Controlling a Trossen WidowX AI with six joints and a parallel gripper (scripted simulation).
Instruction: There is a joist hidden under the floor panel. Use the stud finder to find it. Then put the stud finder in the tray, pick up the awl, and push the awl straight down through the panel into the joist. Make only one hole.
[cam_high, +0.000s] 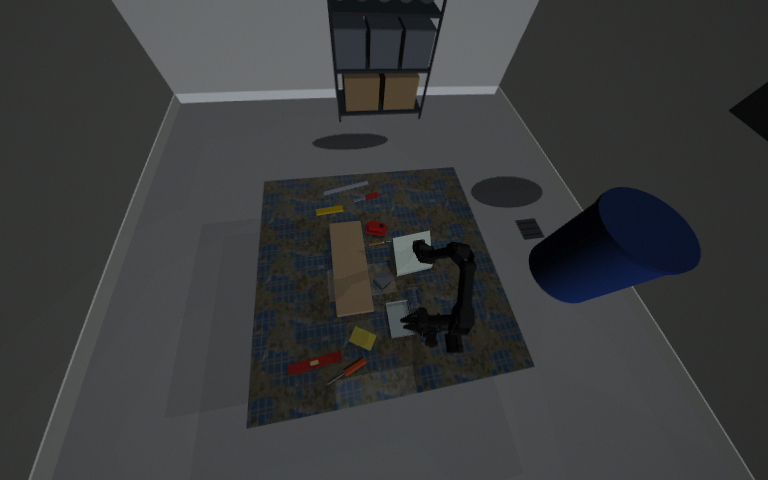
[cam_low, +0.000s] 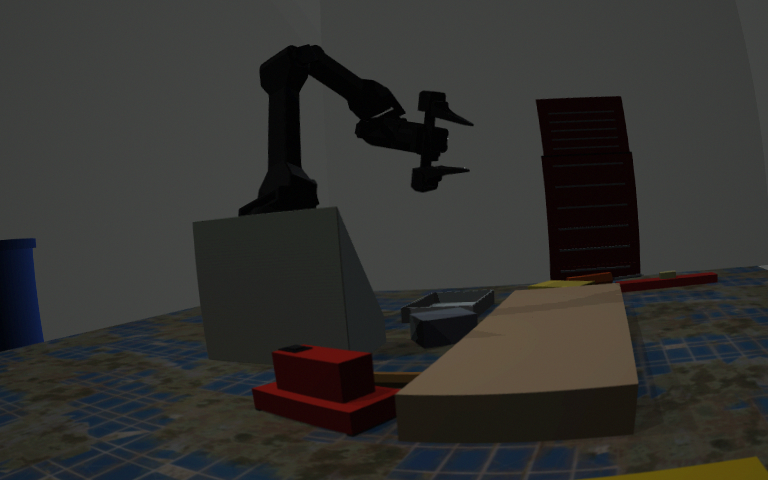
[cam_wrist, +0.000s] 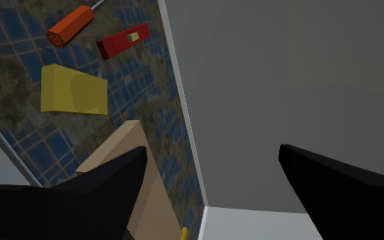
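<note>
My gripper tip is 580 mm to the left of the red stud finder, 230 mm above it and 40 mm past it. Also, from my gripper tip: grey tray (260 mm below, 60 mm to the right, 40 mm behind); then yellow pad (260 mm below, 150 mm ahead, 10 mm to the right); then grey block (280 mm to the right, 260 mm below).
</note>
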